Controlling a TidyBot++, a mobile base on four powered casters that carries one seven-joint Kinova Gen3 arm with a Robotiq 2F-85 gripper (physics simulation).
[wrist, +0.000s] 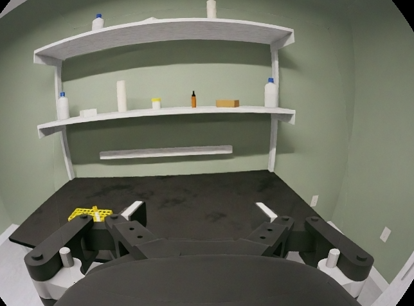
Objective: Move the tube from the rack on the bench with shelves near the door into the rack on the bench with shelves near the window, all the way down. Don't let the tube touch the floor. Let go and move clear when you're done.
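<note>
A yellow rack [106, 212] lies on the black bench top [175, 192] at the lower left of the wrist view, partly hidden behind the gripper's left linkage. A tube [97, 216] with a yellow-orange top stands in it; its lower part is hidden. My gripper [198, 214] is open and empty, with its fingertips wide apart. It is to the right of the rack and tube in the view and apart from them. The other rack does not show in this view.
Two white shelves [165, 111] [165, 30] above the bench hold bottles, a white cylinder [121, 96], a small dropper bottle [194, 100] and an orange-brown box [227, 103]. A white rail [167, 152] is below them. Green walls stand behind and at both sides.
</note>
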